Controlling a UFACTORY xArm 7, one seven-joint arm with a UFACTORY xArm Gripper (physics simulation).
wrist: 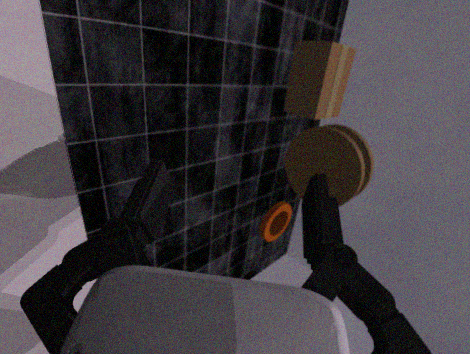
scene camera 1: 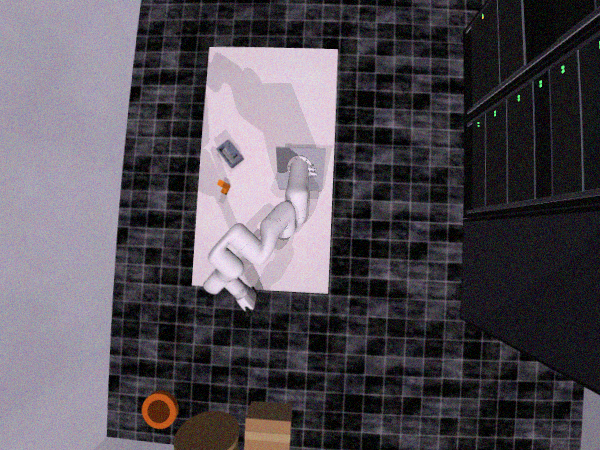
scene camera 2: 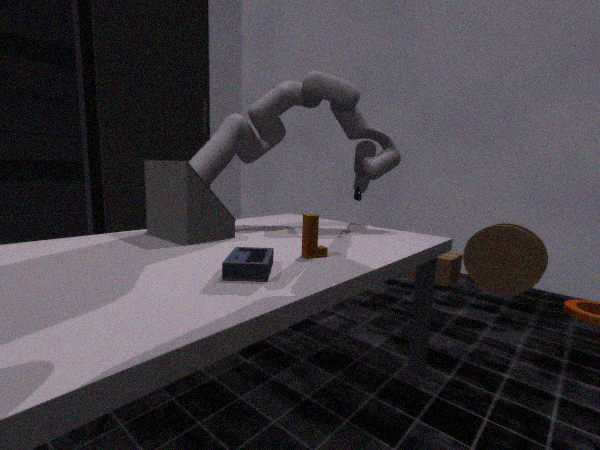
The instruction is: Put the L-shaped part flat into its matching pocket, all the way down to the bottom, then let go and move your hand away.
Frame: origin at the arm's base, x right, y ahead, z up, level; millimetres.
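Seen in the pictures: gripper, fingertip midpoint: (wrist: 236, 180) (scene camera 1: 258, 308) (scene camera 2: 360, 191); arm's base at its link origin: (scene camera 1: 299, 166) (scene camera 2: 188, 185).
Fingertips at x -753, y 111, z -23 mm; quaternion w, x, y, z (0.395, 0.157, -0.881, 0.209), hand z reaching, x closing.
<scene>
Offsets run from my fingertips to a thing's top centre. Level surfaces: height alone.
The orange L-shaped part {dx +611, dy +309, dz -26 mm} (scene camera 1: 224, 187) (scene camera 2: 310, 237) stands upright on the white table, its long leg pointing up and its short foot on the table top. The dark grey-blue block with the pocket {dx +817, dy +311, dz -99 mm} (scene camera 1: 230, 153) (scene camera 2: 247, 270) lies beside it, with the pocket opening on top; no part shows in it. My gripper (scene camera 1: 247, 308) (scene camera 2: 357, 194) (wrist: 236, 180) is open, with nothing between its fingers. It hangs in the air beyond the table's near short edge in scene camera 1, well away from the part and above table height. The part and the block do not show in the wrist view.
The white table {dz -136 mm} (scene camera 1: 310, 65) (scene camera 2: 150, 320) carries the arm's grey wedge base (scene camera 1: 320, 155) (scene camera 2: 167, 205). On the floor side stand an orange ring-shaped object (scene camera 1: 145, 411) (wrist: 266, 226), a round brown object (scene camera 1: 207, 432) (scene camera 2: 505, 260) (wrist: 310, 155) and a wooden box (scene camera 1: 267, 434) (scene camera 2: 447, 270) (wrist: 307, 75). Dark cabinets (scene camera 1: 525, 260) stand at the right.
</scene>
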